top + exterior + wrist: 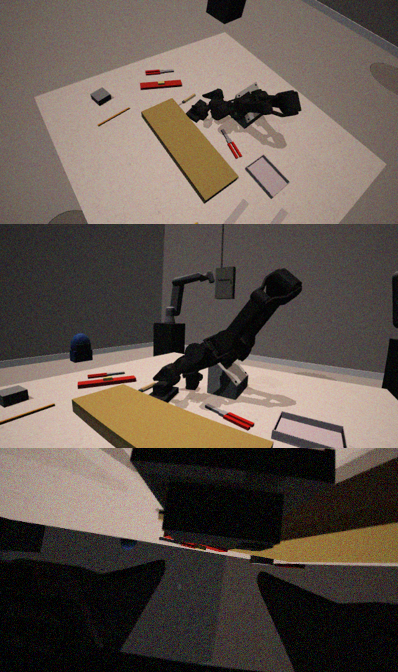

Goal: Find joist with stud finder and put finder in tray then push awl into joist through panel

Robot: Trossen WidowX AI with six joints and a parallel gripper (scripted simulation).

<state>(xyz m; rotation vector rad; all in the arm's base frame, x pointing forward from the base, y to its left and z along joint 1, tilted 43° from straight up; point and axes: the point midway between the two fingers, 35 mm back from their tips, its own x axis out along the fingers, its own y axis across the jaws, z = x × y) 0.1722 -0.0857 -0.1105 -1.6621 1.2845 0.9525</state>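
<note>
The stud finder is 40 mm below my gripper tip, 20 mm to the left of it and 10 mm ahead of it. The rest, counted from my gripper tip: red level 250 mm to the right, 70 mm below, 30 mm ahead; then pencil 350 mm ahead, 220 mm to the right, 80 mm below; then awl 80 mm to the right, 70 mm below.
</note>
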